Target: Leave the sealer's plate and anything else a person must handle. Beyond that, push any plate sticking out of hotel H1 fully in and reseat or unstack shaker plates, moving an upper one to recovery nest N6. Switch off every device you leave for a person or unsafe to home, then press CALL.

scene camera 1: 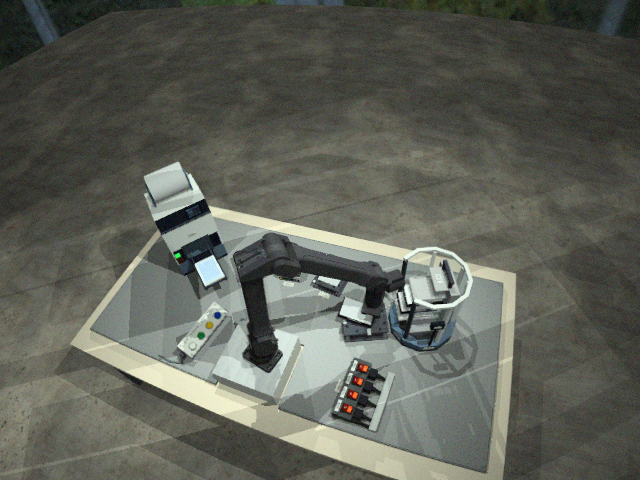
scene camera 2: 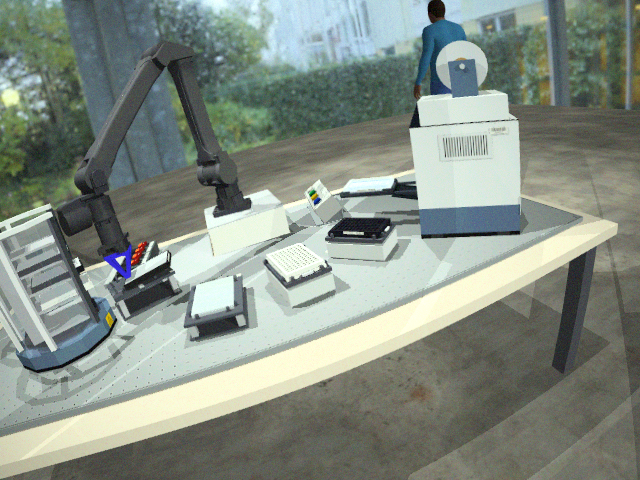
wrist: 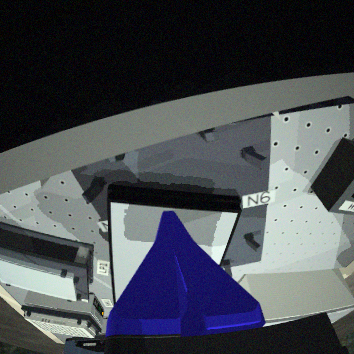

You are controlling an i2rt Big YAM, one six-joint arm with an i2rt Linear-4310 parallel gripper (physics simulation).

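Seen in the pictures: gripper, fingertip midpoint: (scene camera 1: 371, 314) (scene camera 2: 128, 277); arm's base, link origin: (scene camera 1: 262, 355) (scene camera 2: 233, 209).
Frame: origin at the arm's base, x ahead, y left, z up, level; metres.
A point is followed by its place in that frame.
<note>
My gripper (scene camera 2: 127, 275) {x 0.334, y -0.249, z -0.011 m} (wrist: 169, 213) {x 0.334, y -0.249, z -0.011 m} is shut and empty, its blue fingertips pointing down over the tilted white plate (scene camera 1: 355, 310) {x 0.314, y -0.192, z 0.001 m} (scene camera 2: 150, 267) {x 0.333, y -0.182, z 0.002 m} (wrist: 132, 235) on the dark nest N6 (scene camera 1: 363, 331) {x 0.265, y -0.251, z -0.027 m} (scene camera 2: 147, 299) {x 0.328, y -0.227, z -0.082 m} (wrist: 200, 165). Touching cannot be told. The arm hides the fingers in scene camera 1. Hotel H1 (scene camera 1: 469, 285) {x 0.453, y -0.525, z 0.215 m} (scene camera 2: 67, 352) {x 0.542, y -0.351, z -0.061 m} stands beside N6 and holds several plates. The sealer (scene camera 1: 187, 225) {x 0.234, y 0.523, z 0.175 m} (scene camera 2: 465, 175) {x 0.383, y 0.579, z 0.067 m} has a pale plate (scene camera 1: 209, 271) {x 0.165, y 0.390, z 0.035 m} (scene camera 2: 369, 184) {x 0.191, y 0.395, z 0.036 m} on its extended carrier. Several switches (scene camera 1: 357, 381) {x 0.094, y -0.320, z -0.037 m} (scene camera 2: 138, 253) {x 0.095, y -0.313, z -0.035 m} glow red. The button box (scene camera 1: 204, 330) {x -0.031, y 0.262, z -0.024 m} (scene camera 2: 326, 205) {x 0.080, y 0.282, z -0.031 m} has coloured buttons.
A dark nest bears a white plate (scene camera 2: 216, 296) {x 0.470, y -0.007, z -0.040 m} (wrist: 37, 281). Beside it, one white device carries a white well plate (scene camera 2: 297, 262) {x 0.444, y 0.168, z -0.018 m}; another carries a black plate (scene camera 2: 361, 227) {x 0.340, y 0.326, z -0.018 m}. The arm's base block (scene camera 1: 248, 369) {x -0.068, y 0.011, z 0.001 m} (scene camera 2: 248, 227) {x 0.101, y 0.046, z -0.036 m} stands near the table edge. A person (scene camera 2: 439, 38) stands beyond the sealer.
</note>
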